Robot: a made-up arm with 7 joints. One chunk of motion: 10 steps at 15 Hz.
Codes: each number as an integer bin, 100 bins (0 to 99) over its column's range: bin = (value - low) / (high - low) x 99, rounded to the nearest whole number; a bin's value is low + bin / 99 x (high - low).
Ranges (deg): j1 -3..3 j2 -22..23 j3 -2..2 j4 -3..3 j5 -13..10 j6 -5..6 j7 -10..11
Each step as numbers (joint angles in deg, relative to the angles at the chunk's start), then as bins.
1 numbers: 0.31 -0.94 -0.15 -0.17 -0.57 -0.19 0.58
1 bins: 55 46 46 47 54 43 50
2 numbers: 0.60 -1.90 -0.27 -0.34 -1.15 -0.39 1.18
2 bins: 59 44 43 44 51 41 53
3 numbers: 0.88 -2.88 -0.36 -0.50 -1.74 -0.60 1.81
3 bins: 64 42 41 41 48 40 56
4 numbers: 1.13 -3.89 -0.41 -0.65 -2.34 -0.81 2.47
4 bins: 68 40 39 39 46 38 59
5 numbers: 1.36 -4.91 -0.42 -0.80 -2.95 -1.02 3.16
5 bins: 72 38 39 36 43 36 62
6 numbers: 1.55 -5.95 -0.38 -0.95 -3.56 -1.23 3.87
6 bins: 75 35 40 34 41 34 65
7 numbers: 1.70 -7.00 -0.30 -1.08 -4.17 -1.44 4.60
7 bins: 78 33 42 32 38 32 69
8 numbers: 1.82 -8.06 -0.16 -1.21 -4.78 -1.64 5.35
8 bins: 80 31 46 30 35 30 72
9 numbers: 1.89 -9.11 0.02 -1.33 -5.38 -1.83 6.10
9 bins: 81 28 50 28 33 29 76
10 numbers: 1.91 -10.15 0.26 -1.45 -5.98 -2.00 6.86
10 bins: 81 26 56 26 30 27 79
